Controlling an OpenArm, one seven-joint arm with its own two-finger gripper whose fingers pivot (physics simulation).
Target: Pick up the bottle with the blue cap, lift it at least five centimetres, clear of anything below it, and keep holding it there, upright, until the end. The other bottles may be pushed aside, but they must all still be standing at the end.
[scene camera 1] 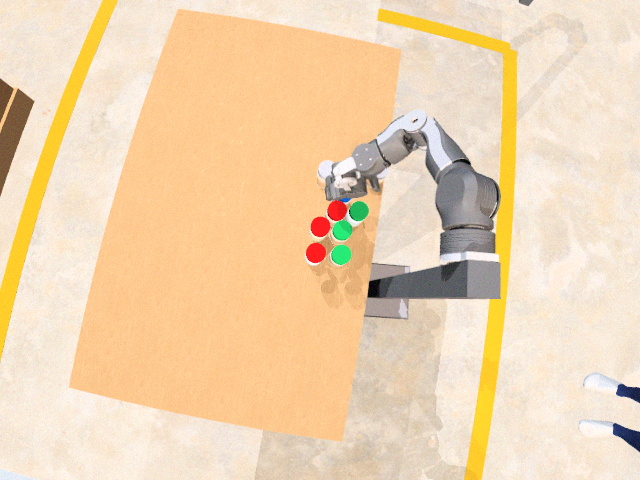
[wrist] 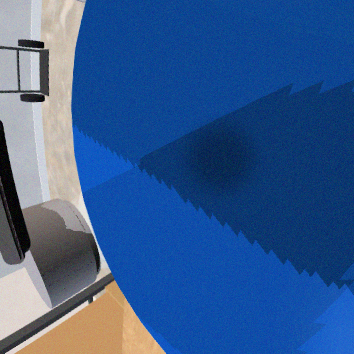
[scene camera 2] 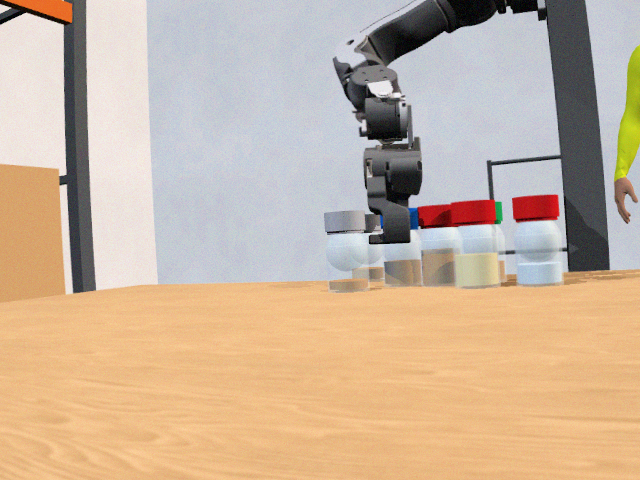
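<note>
The blue-capped bottle (scene camera 1: 345,199) (scene camera 2: 413,219) (wrist: 150,260) stands upright on the table. Its cap fills most of the wrist view, and the arm hides most of it in scene camera 1. My gripper (scene camera 1: 352,189) (scene camera 2: 392,232) is low at this bottle, its fingers still wide open on either side of the cap and upper body. The near finger covers part of the cap in scene camera 2, and the far finger is hidden there. Whether the fingers touch the bottle cannot be made out. The fingertips do not show in the wrist view.
A grey-capped bottle (scene camera 1: 326,169) (scene camera 2: 344,221) and another grey-capped bottle (scene camera 2: 372,223) stand beside the gripper. Three red-capped bottles, the closest one (scene camera 1: 337,210) (scene camera 2: 435,215) among them, and three green-capped bottles, one (scene camera 1: 358,210) very close, stand upright on the table (scene camera 1: 217,232) (scene camera 2: 258,387).
</note>
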